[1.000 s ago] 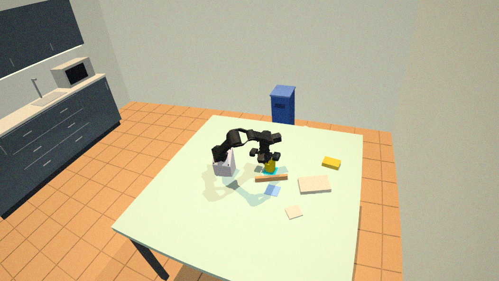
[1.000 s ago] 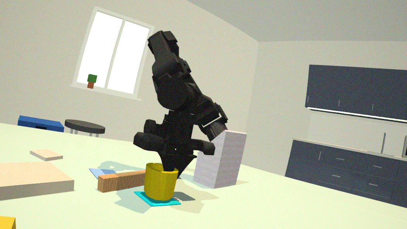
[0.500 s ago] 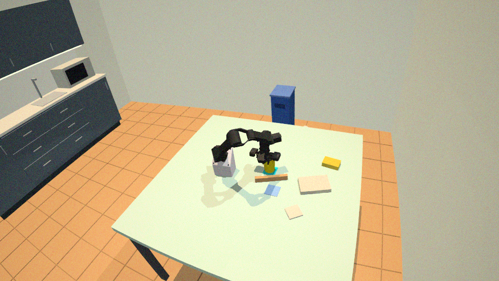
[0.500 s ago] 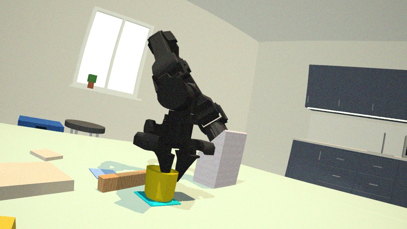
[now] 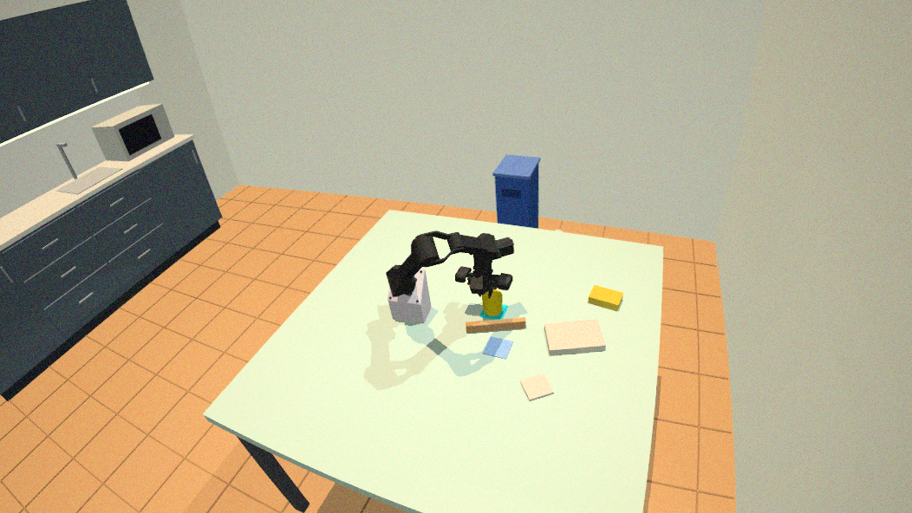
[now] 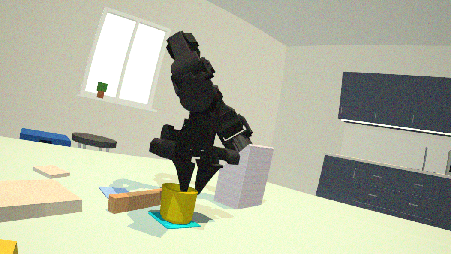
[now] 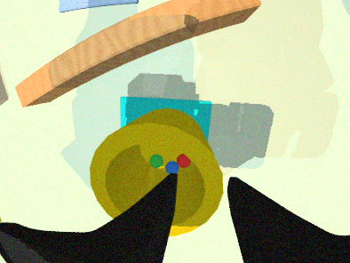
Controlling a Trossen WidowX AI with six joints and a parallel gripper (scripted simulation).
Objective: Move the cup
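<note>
My gripper tip is now 20 mm short of the yellow cup and 20 mm above it. From my gripper tip the other things lie so: large beige slab (330 mm ahead, 40 mm to the right, 50 mm below); then cyan pad (30 mm ahead, 70 mm below); then wooden block (70 mm ahead, 80 mm to the right, 50 mm below).
</note>
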